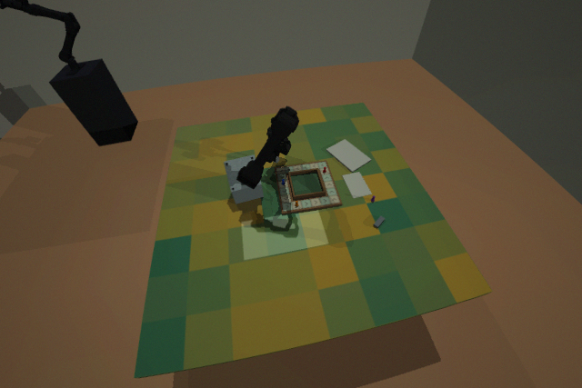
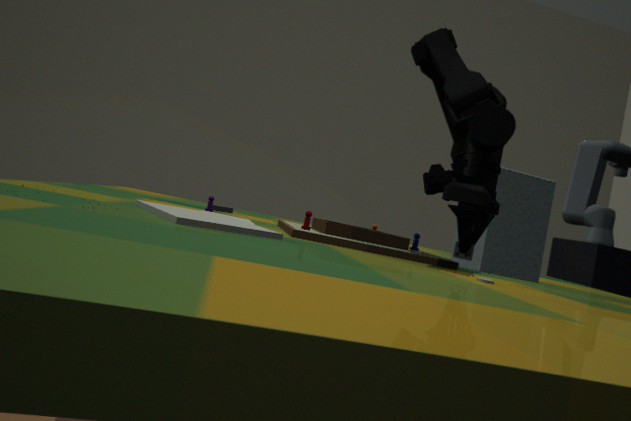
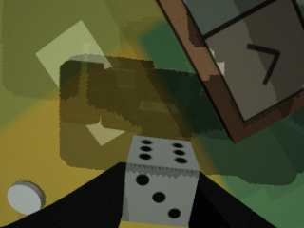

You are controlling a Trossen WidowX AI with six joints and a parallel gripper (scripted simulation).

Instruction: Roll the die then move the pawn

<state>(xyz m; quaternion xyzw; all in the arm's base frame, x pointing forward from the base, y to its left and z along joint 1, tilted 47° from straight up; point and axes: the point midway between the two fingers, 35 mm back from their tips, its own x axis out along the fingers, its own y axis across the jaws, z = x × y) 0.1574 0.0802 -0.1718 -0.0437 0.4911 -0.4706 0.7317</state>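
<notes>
Now: gripper tip 230 mm short of the red pawn and 130 mm to the left of it. Also, from my gripper tip: blue pawn 10 mm ahead, 160 mm to the right; orange pawn 40 mm ahead, 300 mm to the right; white die right at my gripper tip.
</notes>
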